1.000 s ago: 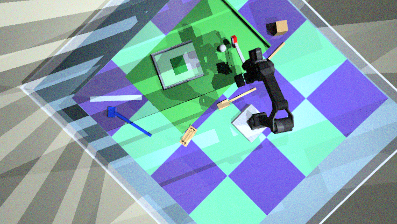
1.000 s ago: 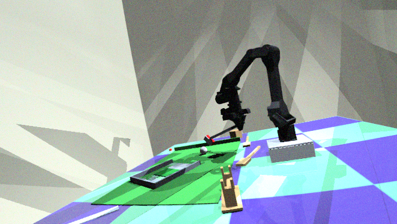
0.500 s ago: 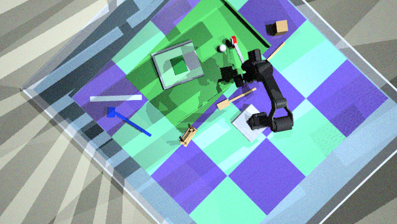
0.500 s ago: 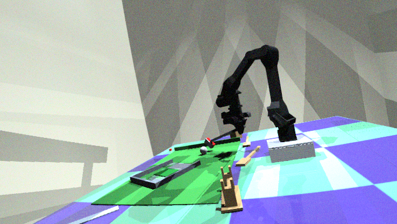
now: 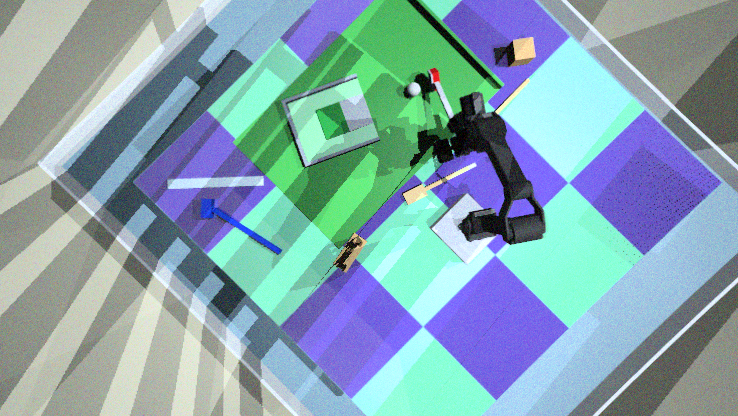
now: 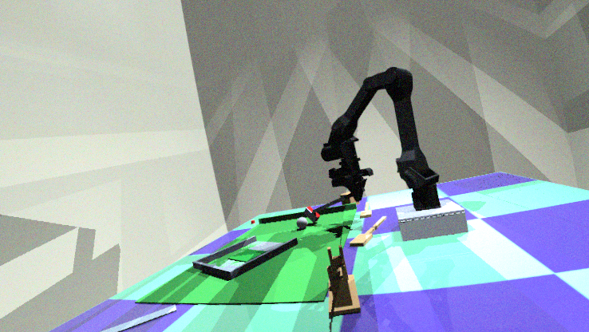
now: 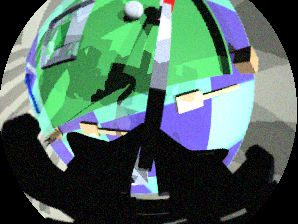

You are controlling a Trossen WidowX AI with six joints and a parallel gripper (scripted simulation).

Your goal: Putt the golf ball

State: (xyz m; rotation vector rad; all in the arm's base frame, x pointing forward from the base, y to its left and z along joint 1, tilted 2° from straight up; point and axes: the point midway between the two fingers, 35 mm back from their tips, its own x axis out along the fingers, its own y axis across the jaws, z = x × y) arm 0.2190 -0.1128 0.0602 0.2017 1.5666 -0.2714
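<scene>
Now: the red putter 110 mm ahead of my gripper tip and 30 mm to the right of it. Also, from my gripper tip: golf ball: 230 mm ahead, 50 mm below; low dark wall: 310 mm ahead, 200 mm to the right, 60 mm below; cube: 330 mm to the right, 130 mm ahead, 50 mm below.
</scene>
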